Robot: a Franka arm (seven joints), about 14 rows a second.
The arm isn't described. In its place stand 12 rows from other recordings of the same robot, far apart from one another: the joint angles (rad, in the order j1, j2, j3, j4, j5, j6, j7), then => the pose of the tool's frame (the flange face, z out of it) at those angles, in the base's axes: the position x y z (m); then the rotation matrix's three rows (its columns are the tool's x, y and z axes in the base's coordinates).
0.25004, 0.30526, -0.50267, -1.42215, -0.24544, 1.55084, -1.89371 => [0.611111 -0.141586 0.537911], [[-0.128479 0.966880 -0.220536], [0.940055 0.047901 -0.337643], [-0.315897 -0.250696 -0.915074]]
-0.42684, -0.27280, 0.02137, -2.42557, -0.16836, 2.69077, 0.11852 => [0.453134 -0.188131 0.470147], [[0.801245 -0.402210 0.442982], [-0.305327 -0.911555 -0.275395], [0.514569 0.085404 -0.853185]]
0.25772, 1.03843, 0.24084, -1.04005, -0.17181, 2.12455, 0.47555 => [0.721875 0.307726 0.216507], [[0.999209 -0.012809 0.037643], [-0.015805 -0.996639 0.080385], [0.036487 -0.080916 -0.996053]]
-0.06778, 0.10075, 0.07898, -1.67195, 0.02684, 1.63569, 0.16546 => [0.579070 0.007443 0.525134], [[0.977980 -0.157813 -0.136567], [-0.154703 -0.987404 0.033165], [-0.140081 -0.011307 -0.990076]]
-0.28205, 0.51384, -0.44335, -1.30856, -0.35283, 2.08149, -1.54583 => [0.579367 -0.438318 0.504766], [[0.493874 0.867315 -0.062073], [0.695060 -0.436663 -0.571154], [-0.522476 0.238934 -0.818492]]
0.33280, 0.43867, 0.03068, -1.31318, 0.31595, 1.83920, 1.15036 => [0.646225 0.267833 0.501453], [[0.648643 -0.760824 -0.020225], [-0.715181 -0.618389 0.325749], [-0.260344 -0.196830 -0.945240]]
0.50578, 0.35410, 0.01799, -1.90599, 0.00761, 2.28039, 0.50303 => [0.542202 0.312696 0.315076], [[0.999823 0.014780 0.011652], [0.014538 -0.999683 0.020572], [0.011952 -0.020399 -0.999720]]
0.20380, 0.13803, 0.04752, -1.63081, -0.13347, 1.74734, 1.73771 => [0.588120 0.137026 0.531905], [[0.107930 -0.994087 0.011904], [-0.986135 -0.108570 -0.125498], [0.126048 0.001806 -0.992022]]
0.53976, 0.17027, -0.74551, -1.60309, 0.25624, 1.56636, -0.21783 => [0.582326 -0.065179 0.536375], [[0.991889 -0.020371 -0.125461], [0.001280 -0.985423 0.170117], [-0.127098 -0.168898 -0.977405]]
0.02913, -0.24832, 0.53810, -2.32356, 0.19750, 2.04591, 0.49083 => [0.385718 0.264126 0.419752], [[0.996701 -0.037173 -0.072144], [-0.036304 -0.999252 0.013313], [-0.072585 -0.010650 -0.997305]]
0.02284, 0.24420, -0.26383, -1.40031, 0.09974, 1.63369, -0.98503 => [0.619141 -0.121467 0.570255], [[0.734971 0.678071 0.006135], [0.677482 -0.734658 0.035998], [0.028917 -0.022301 -0.999333]]
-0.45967, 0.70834, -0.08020, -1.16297, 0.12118, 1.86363, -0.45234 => [0.653588 -0.361314 0.377953], [[0.994307 -0.102737 0.028252], [-0.104221 -0.992899 0.057357], [0.022159 -0.059975 -0.997954]]
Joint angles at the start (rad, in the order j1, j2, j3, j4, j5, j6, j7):
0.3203 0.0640 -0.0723 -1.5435 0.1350 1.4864 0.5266
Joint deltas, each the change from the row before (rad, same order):
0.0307 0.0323 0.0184 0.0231 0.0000 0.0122 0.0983
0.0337 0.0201 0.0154 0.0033 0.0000 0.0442 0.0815
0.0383 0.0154 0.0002 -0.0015 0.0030 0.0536 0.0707
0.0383 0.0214 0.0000 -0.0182 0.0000 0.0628 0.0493
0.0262 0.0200 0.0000 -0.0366 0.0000 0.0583 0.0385
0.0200 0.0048 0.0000 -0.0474 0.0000 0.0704 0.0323
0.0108 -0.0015 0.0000 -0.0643 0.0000 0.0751 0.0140
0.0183 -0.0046 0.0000 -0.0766 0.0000 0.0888 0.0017
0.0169 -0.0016 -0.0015 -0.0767 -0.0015 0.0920 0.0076
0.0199 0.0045 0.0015 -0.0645 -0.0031 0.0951 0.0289
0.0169 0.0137 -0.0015 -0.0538 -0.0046 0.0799 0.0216
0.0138 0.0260 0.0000 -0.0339 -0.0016 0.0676 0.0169
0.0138 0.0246 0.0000 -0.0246 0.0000 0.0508 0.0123
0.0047 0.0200 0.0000 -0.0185 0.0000 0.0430 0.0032
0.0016 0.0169 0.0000 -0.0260 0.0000 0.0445 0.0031
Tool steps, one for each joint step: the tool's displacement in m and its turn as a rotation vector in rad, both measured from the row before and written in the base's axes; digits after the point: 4 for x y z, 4 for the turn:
0.0022 0.0297 -0.0068 -0.0145 0.0062 -0.0492
0.0003 0.0294 -0.0068 -0.0025 -0.0181 -0.0371
0.0005 0.0243 -0.0055 0.0067 -0.0263 -0.0387
0.0006 0.0246 -0.0163 0.0029 -0.0163 -0.0189
0.0001 0.0169 -0.0248 -0.0044 0.0022 -0.0198
-0.0020 0.0115 -0.0197 0.0035 -0.0132 -0.0214
-0.0028 0.0046 -0.0234 0.0022 -0.0100 -0.0130
-0.0072 0.0070 -0.0261 0.0042 -0.0157 0.0051
-0.0075 0.0045 -0.0273 0.0019 -0.0163 -0.0030
-0.0083 0.0080 -0.0245 0.0050 -0.0226 -0.0171
-0.0069 0.0048 -0.0259 -0.0024 -0.0127 -0.0124
-0.0043 0.0056 -0.0248 -0.0020 -0.0079 -0.0089
-0.0050 0.0056 -0.0210 -0.0031 -0.0023 -0.0033
-0.0020 0.0011 -0.0161 -0.0012 -0.0055 -0.0024
-0.0031 -0.0019 -0.0171 -0.0029 -0.0032 -0.0054

